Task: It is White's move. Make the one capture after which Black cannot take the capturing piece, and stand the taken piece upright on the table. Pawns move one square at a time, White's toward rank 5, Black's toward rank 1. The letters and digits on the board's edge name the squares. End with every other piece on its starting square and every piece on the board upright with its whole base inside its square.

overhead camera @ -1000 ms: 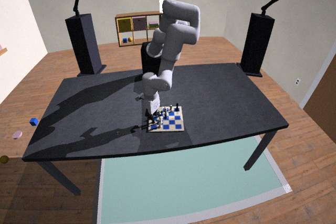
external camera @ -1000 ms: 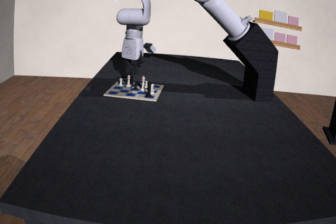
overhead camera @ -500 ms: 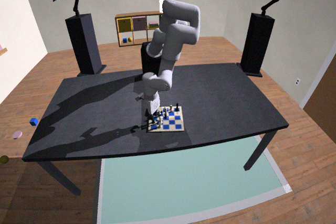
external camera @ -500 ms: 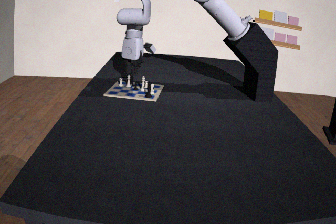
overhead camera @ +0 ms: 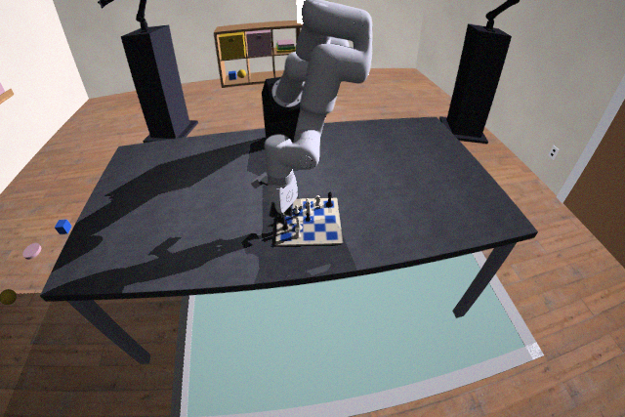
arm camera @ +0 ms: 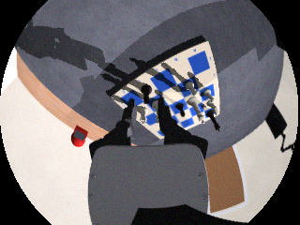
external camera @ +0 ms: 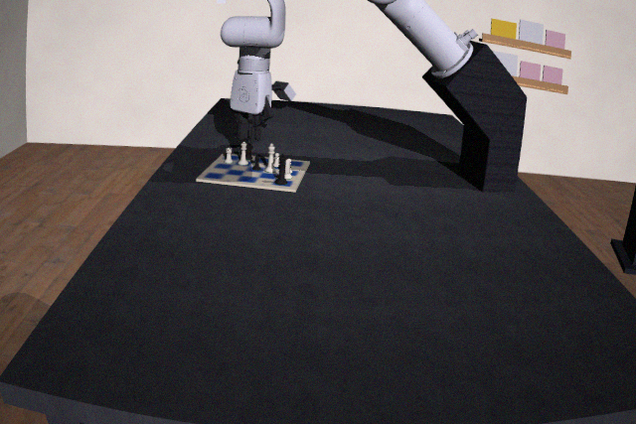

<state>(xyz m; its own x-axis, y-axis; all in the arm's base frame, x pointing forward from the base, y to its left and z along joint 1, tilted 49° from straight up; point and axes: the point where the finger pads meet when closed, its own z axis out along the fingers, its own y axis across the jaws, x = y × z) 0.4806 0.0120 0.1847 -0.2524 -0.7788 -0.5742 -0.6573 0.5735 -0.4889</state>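
My hand is 5 cm past the blue-and-cream chessboard, 7 cm to the right of it and 7 cm above it. Round my hand: white piece: 8 cm behind, 7 cm to the left, 3 cm below.
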